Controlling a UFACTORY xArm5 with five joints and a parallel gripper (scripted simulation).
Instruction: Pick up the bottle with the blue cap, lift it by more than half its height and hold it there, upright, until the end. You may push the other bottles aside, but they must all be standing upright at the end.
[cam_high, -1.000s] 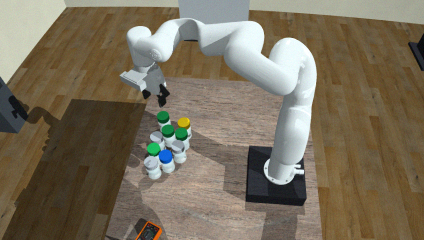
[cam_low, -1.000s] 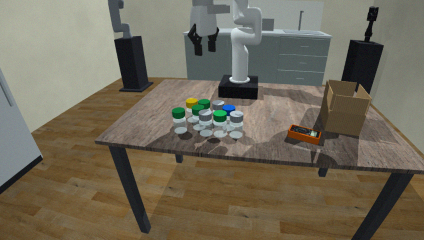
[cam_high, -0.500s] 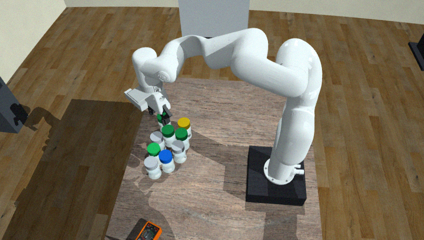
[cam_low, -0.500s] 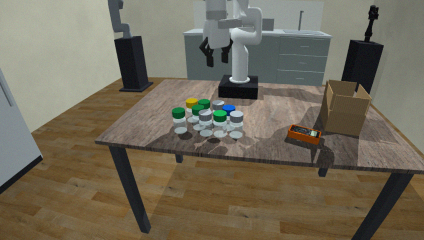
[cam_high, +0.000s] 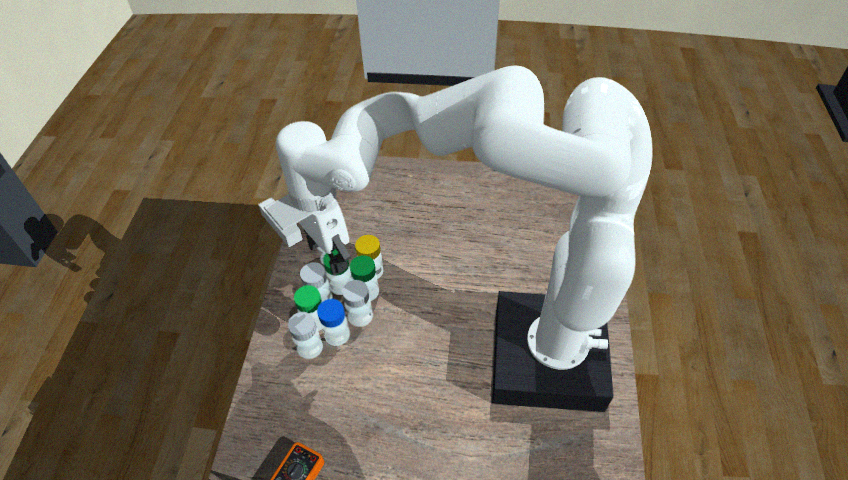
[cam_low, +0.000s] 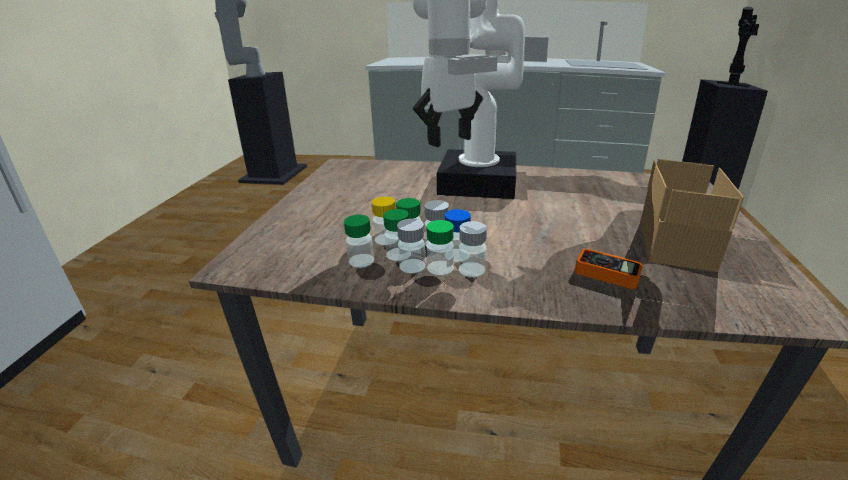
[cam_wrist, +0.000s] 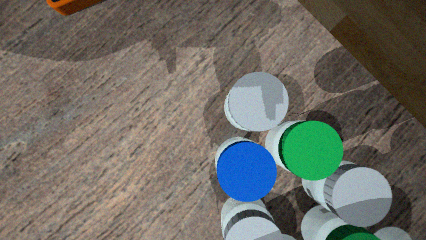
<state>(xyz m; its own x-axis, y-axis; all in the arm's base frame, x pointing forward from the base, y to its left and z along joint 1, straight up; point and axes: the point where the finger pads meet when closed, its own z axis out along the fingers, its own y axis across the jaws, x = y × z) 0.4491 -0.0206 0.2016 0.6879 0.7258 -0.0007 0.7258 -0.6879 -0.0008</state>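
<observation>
The blue-capped bottle is 220 mm below my hand, 20 mm to the left of it and 20 mm ahead of it. Round my hand: yellow-capped bottle 220 mm below, 160 mm to the right, 30 mm behind; then orange multimeter 340 mm to the left, 260 mm below, 30 mm ahead.
</observation>
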